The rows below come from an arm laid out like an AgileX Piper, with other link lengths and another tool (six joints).
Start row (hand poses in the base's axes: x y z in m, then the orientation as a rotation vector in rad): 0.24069, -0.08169, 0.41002, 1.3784, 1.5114, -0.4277
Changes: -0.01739, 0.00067, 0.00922, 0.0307, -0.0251, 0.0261; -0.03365, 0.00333, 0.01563, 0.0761, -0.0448, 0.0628; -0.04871, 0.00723, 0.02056, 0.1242, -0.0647, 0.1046; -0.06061, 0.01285, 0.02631, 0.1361, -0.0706, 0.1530; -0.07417, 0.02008, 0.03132, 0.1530, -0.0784, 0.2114; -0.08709, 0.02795, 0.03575, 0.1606, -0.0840, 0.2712; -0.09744, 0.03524, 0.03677, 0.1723, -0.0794, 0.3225; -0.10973, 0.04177, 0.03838, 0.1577, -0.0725, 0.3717; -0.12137, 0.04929, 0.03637, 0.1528, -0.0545, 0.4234; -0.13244, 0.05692, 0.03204, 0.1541, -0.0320, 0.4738; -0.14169, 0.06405, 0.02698, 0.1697, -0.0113, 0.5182; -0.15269, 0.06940, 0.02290, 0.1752, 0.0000, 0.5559; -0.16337, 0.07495, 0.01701, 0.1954, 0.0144, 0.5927; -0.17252, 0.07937, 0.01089, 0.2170, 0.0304, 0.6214; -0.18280, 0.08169, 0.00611, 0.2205, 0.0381, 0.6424; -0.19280, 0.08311, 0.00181, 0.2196, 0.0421, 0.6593; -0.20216, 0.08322, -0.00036, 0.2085, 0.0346, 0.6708; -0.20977, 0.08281, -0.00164, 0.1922, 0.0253, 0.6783; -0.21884, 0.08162, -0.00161, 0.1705, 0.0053, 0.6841; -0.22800, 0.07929, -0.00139, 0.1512, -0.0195, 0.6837; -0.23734, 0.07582, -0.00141, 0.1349, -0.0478, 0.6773; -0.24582, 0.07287, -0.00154, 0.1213, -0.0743, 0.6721; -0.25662, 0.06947, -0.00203, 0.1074, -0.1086, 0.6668
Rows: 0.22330, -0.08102, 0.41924, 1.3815, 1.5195, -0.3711; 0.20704, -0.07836, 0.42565, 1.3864, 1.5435, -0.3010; 0.19198, -0.07446, 0.43058, 1.3880, 1.5703, -0.2252; 0.18008, -0.06884, 0.43633, 1.3560, 1.5984, -0.1819; 0.16652, -0.06161, 0.44134, 1.3185, 1.6315, -0.1271; 0.15360, -0.05374, 0.44577, 1.2722, 1.6625, -0.0799; 0.14325, -0.04645, 0.44679, 1.2353, 1.6981, -0.0420; 0.13096, -0.03992, 0.44840, 1.1809, 1.7239, -0.0269; 0.11932, -0.03240, 0.44639, 1.1303, 1.7632, -0.0105; 0.10825, -0.02477, 0.44206, 1.0842, 1.8072, 0.0070; 0.09900, -0.01764, 0.43700, 1.0528, 1.8515, 0.0331; 0.08800, -0.01229, 0.43292, 1.0206, 1.8803, 0.0538; 0.07732, -0.00674, 0.42703, 0.9986, 1.9167, 0.0833; 0.06817, -0.00232, 0.42091, 0.9845, 1.9511, 0.1079; 0.05789, 0.00000, 0.41613, 0.9660, 1.9679, 0.1190; 0.04789, 0.00142, 0.41183, 0.9488, 1.9779, 0.1266; 0.03853, 0.00153, 0.40966, 0.9310, 1.9717, 0.1303; 0.03092, 0.00112, 0.40838, 0.9138, 1.9602, 0.1286; 0.02185, -0.00007, 0.40841, 0.8956, 1.9367, 0.1287; 0.01269, -0.00240, 0.40863, 0.8853, 1.9076, 0.1300; 0.00335, -0.00587, 0.40861, 0.8829, 1.8743, 0.1322; -0.00513, -0.00882, 0.40848, 0.8808, 1.8442, 0.1360; -0.01593, -0.01222, 0.40799, 0.8788, 1.8073, 0.1446
